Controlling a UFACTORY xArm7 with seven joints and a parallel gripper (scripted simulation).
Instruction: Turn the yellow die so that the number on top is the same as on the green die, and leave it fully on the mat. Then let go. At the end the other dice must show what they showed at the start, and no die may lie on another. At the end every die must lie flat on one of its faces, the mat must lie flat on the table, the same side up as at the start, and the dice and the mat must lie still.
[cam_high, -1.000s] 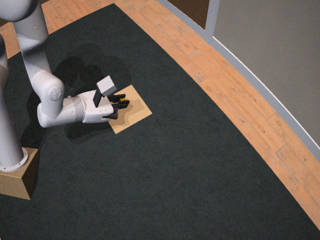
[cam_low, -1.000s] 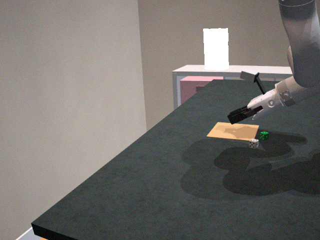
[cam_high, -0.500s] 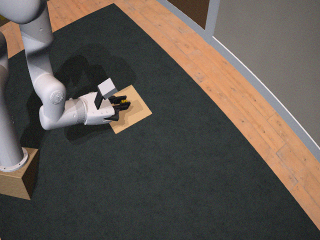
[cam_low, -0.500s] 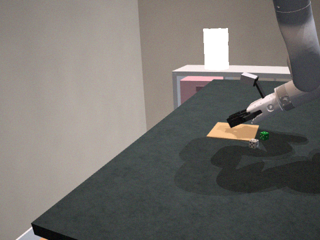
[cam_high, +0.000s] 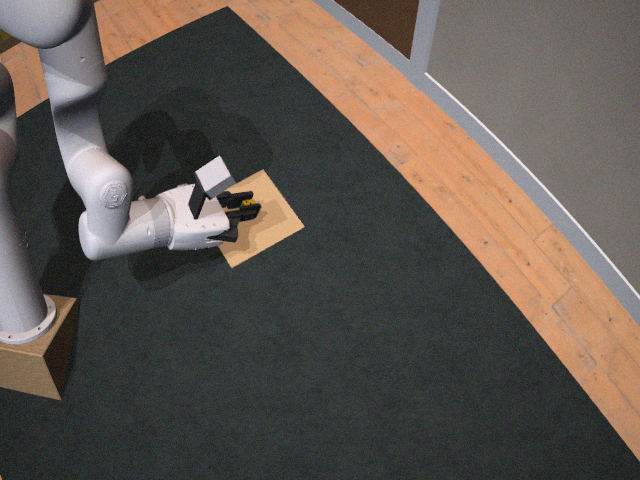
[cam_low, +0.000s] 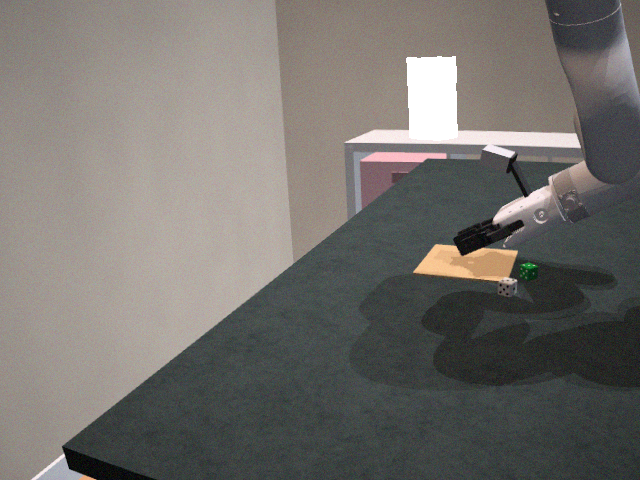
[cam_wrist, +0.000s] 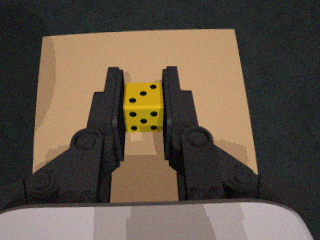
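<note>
Right now the tan mat is 40 mm below my hand. Round my hand: white die 100 mm to the left, 80 mm behind, 30 mm below; yellow die 10 mm below, 10 mm ahead; green die 100 mm behind, 30 mm to the left, 30 mm below.
</note>
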